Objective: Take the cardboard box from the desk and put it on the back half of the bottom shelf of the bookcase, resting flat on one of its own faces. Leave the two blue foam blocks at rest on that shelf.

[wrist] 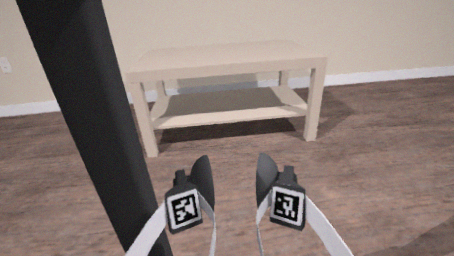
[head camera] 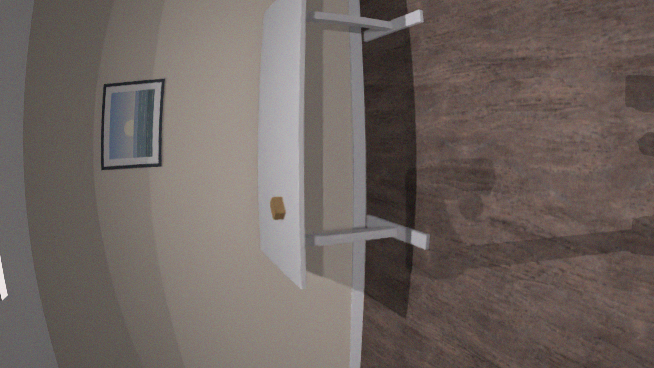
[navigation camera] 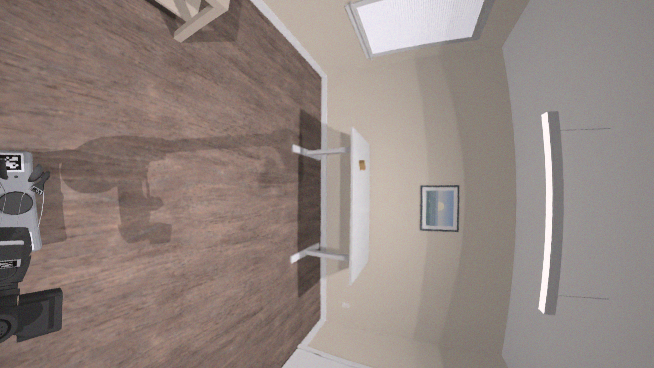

Labels:
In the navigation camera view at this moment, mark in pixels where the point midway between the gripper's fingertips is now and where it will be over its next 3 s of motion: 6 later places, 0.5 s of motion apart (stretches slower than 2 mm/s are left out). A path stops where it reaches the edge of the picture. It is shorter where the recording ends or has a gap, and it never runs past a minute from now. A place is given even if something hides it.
The gripper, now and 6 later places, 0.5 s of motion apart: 22, 162; 38, 162; 68, 162; 95, 163; 119, 163; 139, 163; 157, 163

